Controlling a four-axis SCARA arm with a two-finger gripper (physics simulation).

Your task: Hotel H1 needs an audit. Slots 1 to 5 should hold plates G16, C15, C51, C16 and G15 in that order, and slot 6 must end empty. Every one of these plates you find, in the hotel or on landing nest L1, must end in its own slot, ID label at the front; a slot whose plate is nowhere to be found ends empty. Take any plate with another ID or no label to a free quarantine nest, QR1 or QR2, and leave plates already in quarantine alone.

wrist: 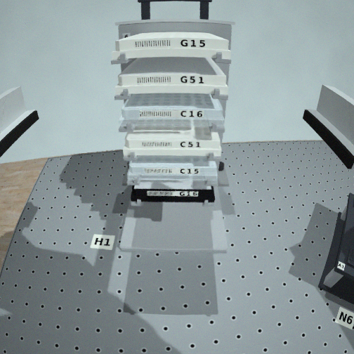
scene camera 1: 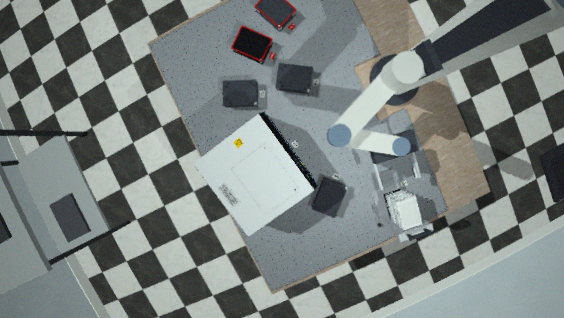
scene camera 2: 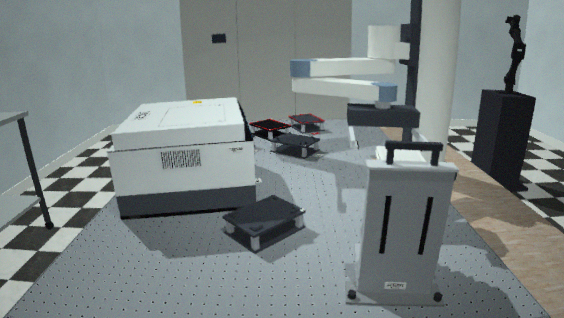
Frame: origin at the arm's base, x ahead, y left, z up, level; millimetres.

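Seen in the pictures: gripper, between the fingertips: (scene camera 1: 400, 183).
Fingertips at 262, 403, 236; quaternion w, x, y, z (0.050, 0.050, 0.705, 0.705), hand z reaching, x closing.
Observation:
Offsets run from my fingertips to a thing's top centre, as dx, dy, dz. "spot": to the spot under its first point.
Hotel H1 (scene camera 1: 420, 230) (scene camera 2: 406, 225) (wrist: 227, 105) holds a plate at each of its six levels. In the wrist view, from the bottom, they are black G16 (wrist: 173, 194), clear C15 (wrist: 172, 171), white C51 (wrist: 172, 145), clear C16 (wrist: 171, 114), white G51 (wrist: 172, 80) and white G15 (wrist: 172, 44). All labels face the camera. My gripper (scene camera 1: 400, 181) (scene camera 2: 390, 142) (wrist: 166, 89) is open and empty, in front of the hotel, with its fingers wide on either side of the stack in the wrist view. Two red-rimmed nests @(spot: +294, -853, -174) (scene camera 1: 252, 43) @(spot: +129, -943, -173) (scene camera 1: 275, 11) stand far off; the first looks blacker, and I cannot tell whether it holds a plate.
Dark nests @(spot: +450, -664, -173) (scene camera 1: 240, 93) @(spot: +184, -615, -173) (scene camera 1: 295, 77) stand nearer than the red ones, their labels too small to read. Nest N6 @(+285, -25, -167) (scene camera 1: 329, 196) (scene camera 2: 264, 217) (wrist: 345, 255) stands beside the large white instrument @(+532, -293, +20) (scene camera 1: 257, 175) (scene camera 2: 182, 160). The hotel has a black top handle @(spot: +31, +211, +71) (scene camera 2: 414, 146).

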